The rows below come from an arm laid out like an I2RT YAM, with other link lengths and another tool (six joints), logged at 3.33 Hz.
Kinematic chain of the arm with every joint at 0, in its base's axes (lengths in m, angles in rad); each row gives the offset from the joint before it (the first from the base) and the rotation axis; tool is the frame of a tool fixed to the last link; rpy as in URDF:
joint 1: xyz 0 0 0.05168 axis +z
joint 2: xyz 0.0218 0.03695 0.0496 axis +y
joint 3: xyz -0.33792 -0.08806 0 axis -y
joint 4: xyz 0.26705 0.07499 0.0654 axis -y
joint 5: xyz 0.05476 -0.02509 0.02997 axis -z
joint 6: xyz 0.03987 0 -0.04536 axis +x
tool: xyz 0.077 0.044 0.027 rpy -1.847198 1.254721 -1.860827
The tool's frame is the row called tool.
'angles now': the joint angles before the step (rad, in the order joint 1, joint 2, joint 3, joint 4, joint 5, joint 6). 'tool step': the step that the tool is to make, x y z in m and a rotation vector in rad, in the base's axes. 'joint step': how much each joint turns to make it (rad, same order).
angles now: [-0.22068, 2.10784, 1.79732, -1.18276, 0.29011, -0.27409]
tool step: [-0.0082, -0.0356, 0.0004, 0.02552, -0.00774, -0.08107]
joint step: [-0.08278, -0.00009, -0.00027, 0.00094, -0.02670, 0.00039]
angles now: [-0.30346, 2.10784, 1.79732, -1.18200, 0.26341, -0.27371]
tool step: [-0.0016, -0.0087, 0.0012, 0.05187, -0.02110, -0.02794]
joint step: [-0.03275, -0.00001, -0.00010, 0.00389, -0.05608, -0.00032]
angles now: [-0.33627, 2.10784, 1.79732, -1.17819, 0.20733, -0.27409]
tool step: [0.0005, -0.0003, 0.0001, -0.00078, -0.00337, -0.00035]
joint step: [-0.00034, -0.00018, -0.00014, 0.00339, -0.00037, 0.00004]
